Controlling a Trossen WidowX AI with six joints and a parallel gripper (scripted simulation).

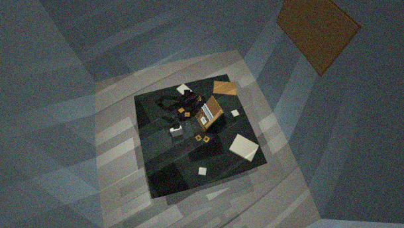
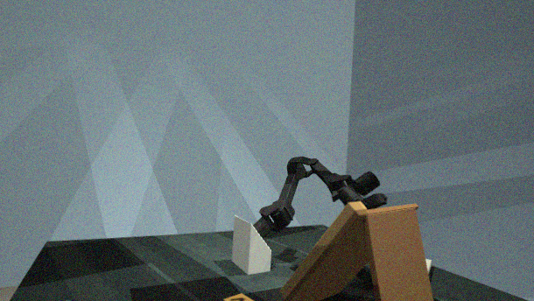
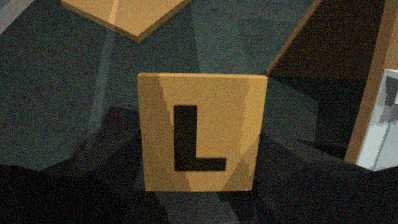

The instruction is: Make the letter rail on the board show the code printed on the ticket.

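The white ticket lies 23 cm to the right of my gripper tip, 9 cm below it and 1 cm ahead of it. From my gripper tip the other things lie so: flat orange panel: 38 cm ahead, 21 cm to the left, 15 cm below; then orange letter tile: right at my gripper tip; then yellow letter tile: 41 cm to the right, 15 cm below, 8 cm behind.
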